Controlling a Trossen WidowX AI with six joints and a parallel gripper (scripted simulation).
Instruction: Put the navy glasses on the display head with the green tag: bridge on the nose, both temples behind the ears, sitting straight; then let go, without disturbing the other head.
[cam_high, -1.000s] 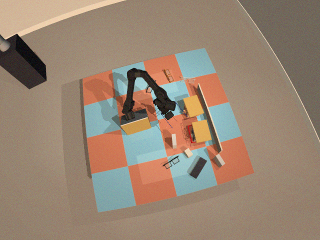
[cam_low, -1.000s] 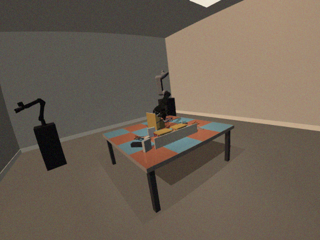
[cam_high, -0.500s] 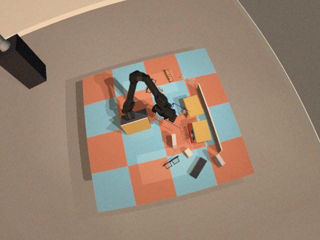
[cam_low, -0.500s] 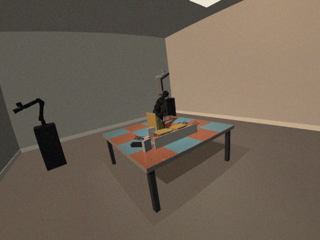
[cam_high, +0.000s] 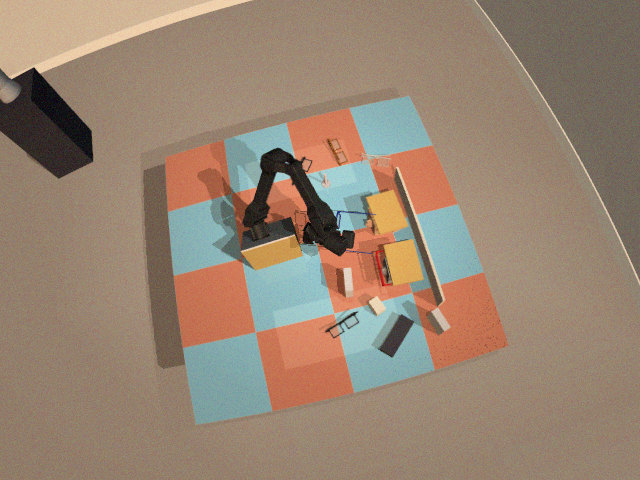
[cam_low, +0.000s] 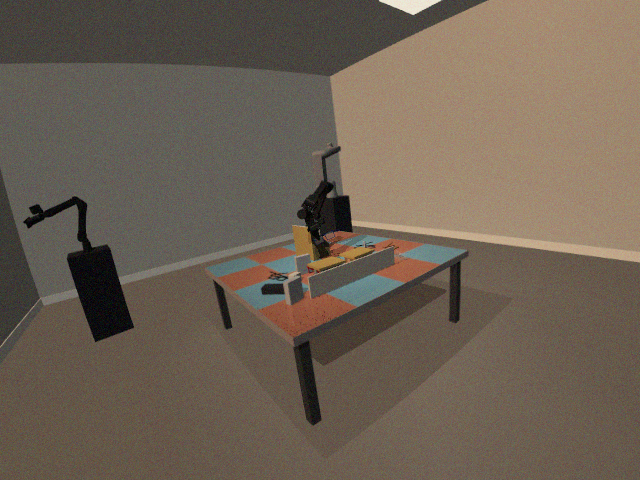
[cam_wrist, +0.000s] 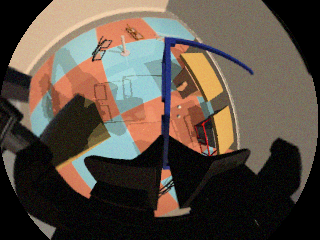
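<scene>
My gripper tip is 220 mm short of the yellow-topped head, 110 mm above it and 60 mm to the right of it. The rest, counted from my gripper tip: black case (410 mm to the right, 150 mm below, 90 mm ahead); display head (190 mm ahead, 160 mm to the right, 110 mm below); pale backboard (330 mm ahead, 110 mm below, 70 mm to the right).
</scene>
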